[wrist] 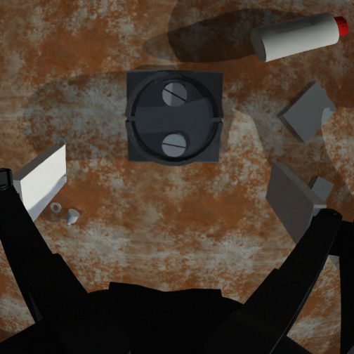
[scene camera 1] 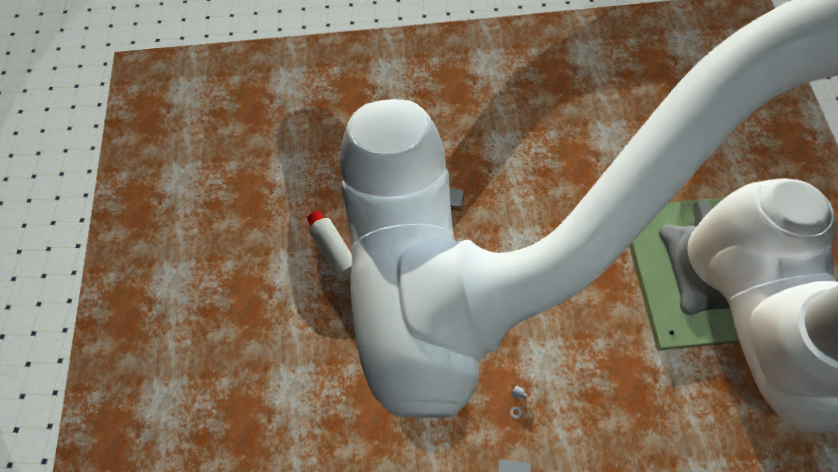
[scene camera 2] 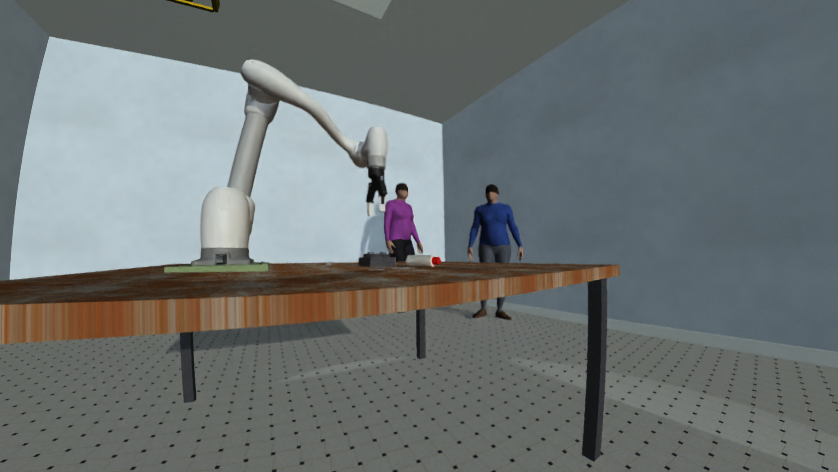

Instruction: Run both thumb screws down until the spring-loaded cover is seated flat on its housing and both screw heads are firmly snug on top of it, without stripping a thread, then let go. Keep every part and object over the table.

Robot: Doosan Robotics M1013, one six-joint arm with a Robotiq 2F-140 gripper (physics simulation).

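Where they show: gripper, fingertip midpoint: [scene camera 2: 375, 213]; arm's base at its link origin: [scene camera 1: 715, 266] [scene camera 2: 225, 264].
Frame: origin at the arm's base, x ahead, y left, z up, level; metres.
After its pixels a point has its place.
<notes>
The dark square housing [wrist: 134, 155] [scene camera 2: 378, 260] @(x 0.582, y -0.018, z 0.009 m) stands on the table; the arm hides it in scene camera 1. In the wrist view its dark round cover [wrist: 175, 119] lies within a raised ring. Two grey slotted screw heads, an upper one [wrist: 175, 94] and a lower one [wrist: 174, 145], show on the cover. From above I cannot tell how far the cover or the screws are down. My gripper [wrist: 167, 171] [scene camera 2: 376, 208] @(x 0.596, y 0.051, z 0.222 m) is open and empty, pointing down well above the housing. In the wrist view the housing appears ahead of the fingertips.
A white bottle with a red cap [scene camera 1: 331, 243] @(x 0.740, y -0.113, z 0.032 m) [scene camera 2: 419, 260] @(x 0.721, y -0.131, z 0.008 m) [wrist: 297, 39] lies near the housing. A larger grey plate [wrist: 307, 112] and a smaller one [wrist: 322, 188] [scene camera 1: 456, 197] @(x 0.480, y -0.213, z -0.016 m) lie beyond. A small silver part [scene camera 1: 519, 391] @(x 0.417, y 0.199, z 0.002 m) [wrist: 73, 216] lies beside a washer [scene camera 1: 511, 412] @(x 0.434, y 0.231, z -0.017 m) [wrist: 51, 206].
</notes>
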